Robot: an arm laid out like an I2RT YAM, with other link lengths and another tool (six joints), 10 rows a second.
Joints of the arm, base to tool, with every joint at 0 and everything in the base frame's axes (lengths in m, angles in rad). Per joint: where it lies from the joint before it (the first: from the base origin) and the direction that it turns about. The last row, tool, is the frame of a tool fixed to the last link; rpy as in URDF.
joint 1: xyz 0 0 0.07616 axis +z
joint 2: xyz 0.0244 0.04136 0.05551 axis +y
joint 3: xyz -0.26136 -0.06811 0 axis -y
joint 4: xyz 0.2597 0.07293 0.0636 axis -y
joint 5: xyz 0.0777 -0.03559 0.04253 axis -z
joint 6: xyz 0.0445 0 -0.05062 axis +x
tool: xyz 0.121 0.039 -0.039 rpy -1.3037 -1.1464 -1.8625
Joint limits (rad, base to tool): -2.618..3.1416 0..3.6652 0..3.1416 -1.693..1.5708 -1.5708..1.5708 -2.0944..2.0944
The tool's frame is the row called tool.
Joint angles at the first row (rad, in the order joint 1, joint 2, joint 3, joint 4, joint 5, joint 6):
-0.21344 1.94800 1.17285 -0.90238 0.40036 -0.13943
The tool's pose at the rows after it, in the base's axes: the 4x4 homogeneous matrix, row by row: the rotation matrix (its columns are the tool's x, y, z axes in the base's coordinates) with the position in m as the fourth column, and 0 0 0 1 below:
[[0.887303 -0.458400 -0.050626 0.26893], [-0.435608 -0.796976 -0.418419 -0.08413], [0.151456 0.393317 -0.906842 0.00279], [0 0 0 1]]
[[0.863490 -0.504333 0.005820 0.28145], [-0.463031 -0.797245 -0.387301 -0.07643], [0.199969 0.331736 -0.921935 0.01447], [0 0 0 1]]
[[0.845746 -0.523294 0.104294 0.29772], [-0.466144 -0.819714 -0.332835 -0.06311], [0.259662 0.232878 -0.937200 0.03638], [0 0 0 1]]
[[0.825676 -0.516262 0.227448 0.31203], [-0.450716 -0.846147 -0.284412 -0.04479], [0.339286 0.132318 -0.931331 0.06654], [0 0 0 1]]
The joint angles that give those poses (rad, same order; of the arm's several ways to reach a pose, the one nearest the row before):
-0.22528 1.93998 1.17664 -0.88368 0.39998 -0.10588
-0.22222 1.89763 1.19000 -0.88598 0.35000 -0.07878
-0.21114 1.82518 1.20644 -0.88866 0.27180 -0.07800
-0.18176 1.72408 1.21328 -0.88827 0.20352 -0.07533

